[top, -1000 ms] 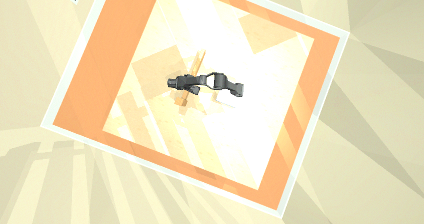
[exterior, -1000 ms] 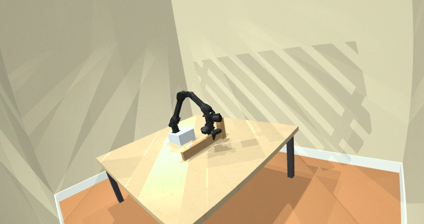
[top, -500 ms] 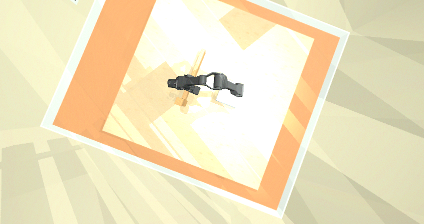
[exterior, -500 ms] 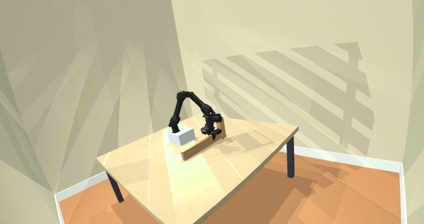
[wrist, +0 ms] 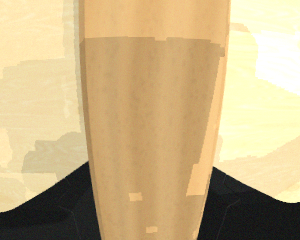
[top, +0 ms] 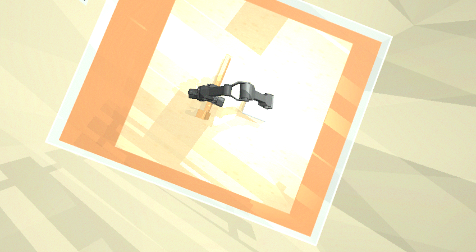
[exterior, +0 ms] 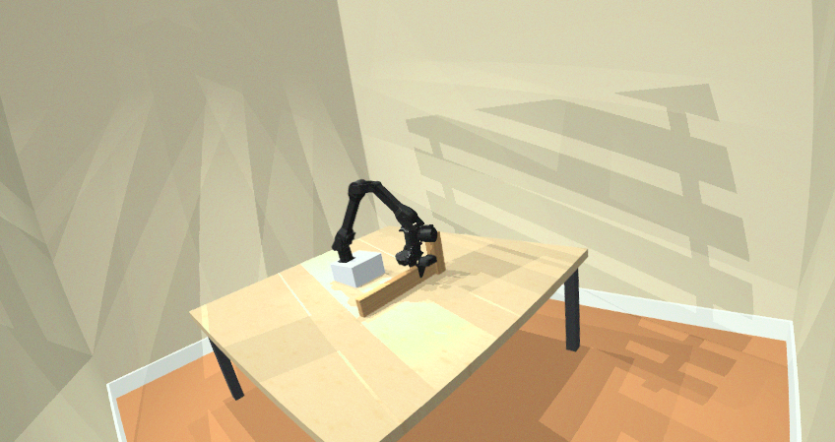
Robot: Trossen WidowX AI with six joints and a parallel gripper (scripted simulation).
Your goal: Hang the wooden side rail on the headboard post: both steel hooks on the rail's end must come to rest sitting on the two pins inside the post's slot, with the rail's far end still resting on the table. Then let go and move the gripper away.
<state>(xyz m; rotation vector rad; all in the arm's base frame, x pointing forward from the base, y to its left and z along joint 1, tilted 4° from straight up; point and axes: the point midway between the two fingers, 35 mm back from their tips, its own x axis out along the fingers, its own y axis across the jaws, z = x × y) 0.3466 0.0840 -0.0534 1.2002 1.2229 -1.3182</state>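
Now: the headboard post 1 cm ahead of my gripper tip, 12 cm to the left of it and 5 cm above it.
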